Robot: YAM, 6 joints.
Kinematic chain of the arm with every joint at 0, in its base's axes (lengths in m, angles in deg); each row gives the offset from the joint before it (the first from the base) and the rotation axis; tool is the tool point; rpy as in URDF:
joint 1: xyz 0 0 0.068 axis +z
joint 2: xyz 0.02 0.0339 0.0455 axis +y
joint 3: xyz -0.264 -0.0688 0 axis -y
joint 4: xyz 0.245 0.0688 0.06 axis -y
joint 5: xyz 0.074 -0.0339 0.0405 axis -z
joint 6: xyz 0.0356 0 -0.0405 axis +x
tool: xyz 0 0 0 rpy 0 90 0
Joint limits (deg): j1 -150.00..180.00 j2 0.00..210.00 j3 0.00..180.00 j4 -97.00..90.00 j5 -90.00..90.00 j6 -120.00..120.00
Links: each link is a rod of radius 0.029 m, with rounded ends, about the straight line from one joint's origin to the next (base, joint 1, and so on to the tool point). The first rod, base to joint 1, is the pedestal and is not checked.
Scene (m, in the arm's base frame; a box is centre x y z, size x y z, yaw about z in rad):
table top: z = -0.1
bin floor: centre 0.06 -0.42 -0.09 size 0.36 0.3 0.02 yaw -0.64
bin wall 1: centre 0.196 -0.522 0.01 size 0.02 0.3 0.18 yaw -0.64
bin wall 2: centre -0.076 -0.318 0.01 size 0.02 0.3 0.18 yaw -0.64
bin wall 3: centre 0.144 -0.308 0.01 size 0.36 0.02 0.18 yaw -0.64
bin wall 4: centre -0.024 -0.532 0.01 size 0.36 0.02 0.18 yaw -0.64
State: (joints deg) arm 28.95 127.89 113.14 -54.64 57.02 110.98
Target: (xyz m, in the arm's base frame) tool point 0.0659 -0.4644 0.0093
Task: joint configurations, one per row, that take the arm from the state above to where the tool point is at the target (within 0.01 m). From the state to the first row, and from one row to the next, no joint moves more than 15 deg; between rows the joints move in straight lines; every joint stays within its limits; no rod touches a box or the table.
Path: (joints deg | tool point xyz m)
1: 15.57 128.46 112.80 -54.71 57.49 110.98 | 0.4585 0.0966 0.2241
2: 2.18 129.03 112.47 -54.79 57.95 110.98 | 0.4687 -0.0124 0.2182
3: -11.20 129.60 112.13 -54.86 58.42 110.98 | 0.4533 -0.1207 0.2123
4: -24.59 130.17 111.79 -54.93 58.88 110.98 | 0.4131 -0.2226 0.2064
5: -37.97 130.74 111.46 -55.01 59.35 110.98 | 0.3503 -0.3123 0.2006
6: -51.36 131.31 111.12 -55.08 59.81 110.98 | 0.2684 -0.3850 0.1947
7: -64.74 131.88 110.78 -55.15 60.28 110.98 | 0.1718 -0.4366 0.1888
8: -78.13 132.45 110.45 -55.22 60.74 110.98 | 0.0659 -0.4644 0.1830
9: -78.16 143.18 110.01 -52.38 59.98 110.98 | 0.0676 -0.4726 0.0964
10: -78.18 153.91 109.58 -49.54 59.22 110.98 | 0.0659 -0.4644 0.0093

